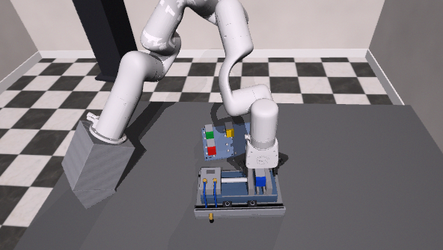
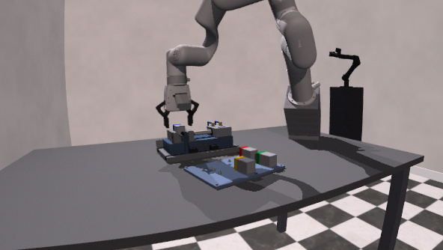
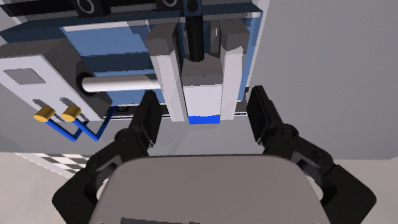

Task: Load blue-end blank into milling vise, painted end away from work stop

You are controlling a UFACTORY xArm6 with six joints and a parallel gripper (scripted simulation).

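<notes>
The blue-ended blank is 2 cm below my hand. From my hand the other things lie so: moving jaw 4 cm below, 3 cm behind, 1 cm to the right; hose block 16 cm behind, 5 cm to the right, 4 cm below; fixed jaw 4 cm below, 2 cm ahead, 1 cm to the left.
</notes>
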